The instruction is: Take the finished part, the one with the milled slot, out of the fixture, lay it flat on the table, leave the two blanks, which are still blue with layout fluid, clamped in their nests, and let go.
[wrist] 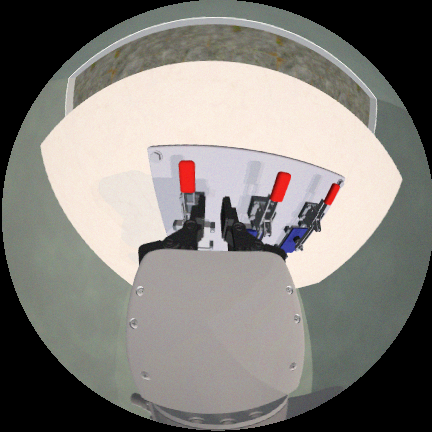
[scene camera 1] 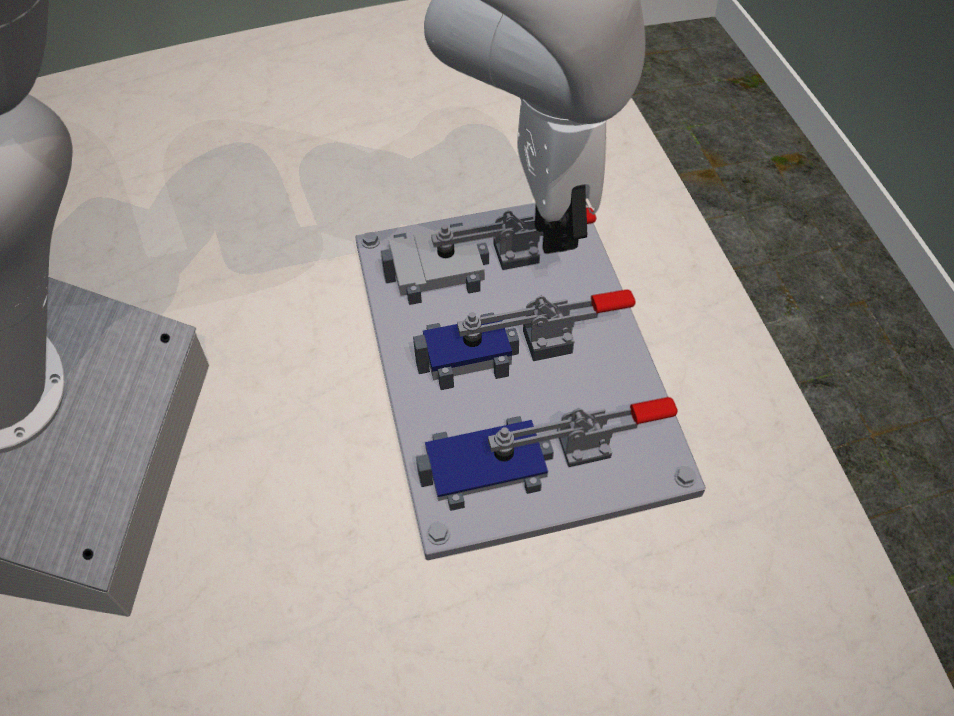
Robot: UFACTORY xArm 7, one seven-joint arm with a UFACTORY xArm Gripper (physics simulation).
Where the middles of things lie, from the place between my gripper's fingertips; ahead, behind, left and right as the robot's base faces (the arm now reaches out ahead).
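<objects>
Counting from my hand, the clamp spindle (scene camera 1: 444,240) sits 10 mm below it, 70 mm behind it and 40 mm to the left of it. There's a finished part (scene camera 1: 416,261) too, that's 30 mm below my hand, 110 mm behind it and 40 mm to the left of it, and then a fixture plate (scene camera 1: 610,368), which is 60 mm below my hand, 60 mm behind it and 80 mm to the right of it.
</objects>
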